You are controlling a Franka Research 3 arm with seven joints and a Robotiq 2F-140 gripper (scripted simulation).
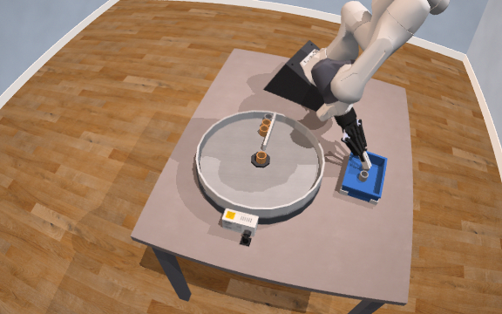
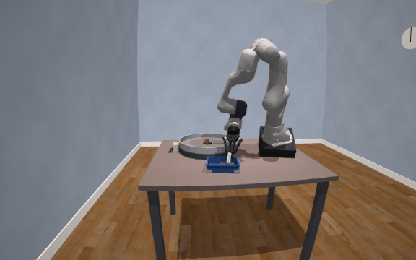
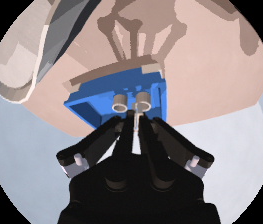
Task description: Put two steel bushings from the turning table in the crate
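Right now my hand is 40 mm short of the blue crate, 20 mm to the right of it and 30 mm above it. Also, from my hand: grey round turning table (150 mm ahead, 340 mm to the right, 10 mm below).
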